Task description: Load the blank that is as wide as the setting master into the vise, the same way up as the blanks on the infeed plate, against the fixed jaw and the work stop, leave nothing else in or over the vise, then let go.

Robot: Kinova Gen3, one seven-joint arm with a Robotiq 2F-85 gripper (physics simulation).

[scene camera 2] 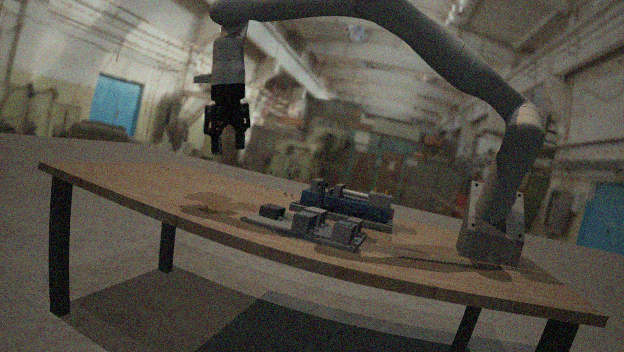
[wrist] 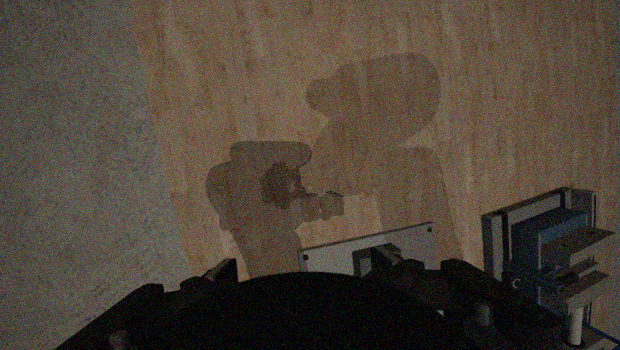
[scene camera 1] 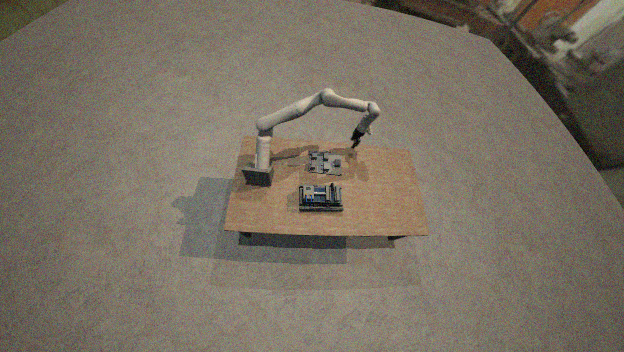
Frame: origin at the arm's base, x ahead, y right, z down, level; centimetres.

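Where they show: gripper, fingertip midpoint: (scene camera 2: 229,151) (wrist: 304,268) (scene camera 1: 352,143); arm's base, origin of the base link: (scene camera 2: 490,209) (scene camera 1: 261,167).
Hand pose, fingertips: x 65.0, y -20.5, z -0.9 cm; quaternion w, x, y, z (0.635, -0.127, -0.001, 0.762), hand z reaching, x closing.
Note:
Things, the pixels of their top centre, and the offset from my fingertips. "spot": a spot on its surface instead. Level surfaces: height alone.
- grey infeed plate, surface spot: (wrist: 330,254) spot: dx -6.6, dy +4.6, dz +13.3 cm
- darker block, middle of its top: (wrist: 382,271) (scene camera 2: 273,206) (scene camera 1: 337,162) dx -9.6, dy +9.8, dz +10.8 cm
- more, middle of its top: (scene camera 2: 346,224) dx -27.3, dy +3.2, dz +9.7 cm
- blue vise, middle of its top: (wrist: 595,315) (scene camera 2: 351,185) (scene camera 1: 323,193) dx -24.8, dy +37.5, dz +4.2 cm
- wooden table, its level: dz +14.1 cm
My gripper (scene camera 1: 355,145) (scene camera 2: 228,150) (wrist: 304,268) is open and empty, high above the table beyond the infeed plate's end. The grey infeed plate (scene camera 2: 252,219) (wrist: 330,254) lies on the table and bears several grey blocks. A darker block (scene camera 1: 337,162) (scene camera 2: 272,211) stands near one end; another block (scene camera 2: 303,222) stands mid-plate and one more (scene camera 2: 344,231) at the other end. The blue vise (scene camera 1: 320,190) (scene camera 2: 345,204) (wrist: 550,225) stands beside the plate, with grey upright parts and a rod. Which block matches the setting master's width, and whether the vise holds a blank, I cannot tell.
The wooden table (scene camera 1: 385,200) (scene camera 2: 130,185) (wrist: 250,90) carries the arm's base (scene camera 1: 258,176) (scene camera 2: 490,242) at one end. The vise's upright parts rise beside the plate. A table edge shows at the left in the wrist view. Shadows of the arm fall on the table.

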